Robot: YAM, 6 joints.
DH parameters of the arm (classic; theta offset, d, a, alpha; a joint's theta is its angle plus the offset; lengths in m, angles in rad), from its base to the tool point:
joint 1: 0 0.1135 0.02 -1.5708
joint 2: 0 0 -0.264 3.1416
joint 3: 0.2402 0 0.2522 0
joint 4: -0.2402 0 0.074 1.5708
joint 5: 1.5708 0 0 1.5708
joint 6: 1.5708 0.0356 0 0
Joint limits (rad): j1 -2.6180..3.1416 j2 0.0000..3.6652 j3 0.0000..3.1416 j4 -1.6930..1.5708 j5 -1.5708..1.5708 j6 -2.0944..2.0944
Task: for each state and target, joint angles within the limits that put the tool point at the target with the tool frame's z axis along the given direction. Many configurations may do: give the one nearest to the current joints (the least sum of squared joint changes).
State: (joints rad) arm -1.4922 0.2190 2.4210 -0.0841 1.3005 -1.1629
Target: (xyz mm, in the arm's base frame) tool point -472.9 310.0 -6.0 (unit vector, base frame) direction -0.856 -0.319 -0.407
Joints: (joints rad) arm -0.6282 0.0016 3.1392 0.6823 0.8650 -1.1629
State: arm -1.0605 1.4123 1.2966 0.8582 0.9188 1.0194
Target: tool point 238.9 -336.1 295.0 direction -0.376 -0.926 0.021
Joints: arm -0.8767 1.8042 1.2438 0.6049 1.0794 1.0194
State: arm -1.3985 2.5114 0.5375 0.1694 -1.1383 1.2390
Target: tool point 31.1 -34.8 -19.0 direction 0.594 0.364 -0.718
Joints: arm -1.3651 2.4930 0.0020 0.6039 -0.7149 1.2390
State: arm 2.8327 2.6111 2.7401 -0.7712 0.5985 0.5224
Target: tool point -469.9 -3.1 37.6 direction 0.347 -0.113 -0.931
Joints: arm 3.1397 2.7678 2.2471 -1.4071 -0.1126 0.5224
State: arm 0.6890 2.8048 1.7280 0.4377 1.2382 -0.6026
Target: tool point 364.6 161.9 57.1 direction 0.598 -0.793 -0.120
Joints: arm 0.5057 2.2718 1.0790 0.4805 1.3862 -0.6026
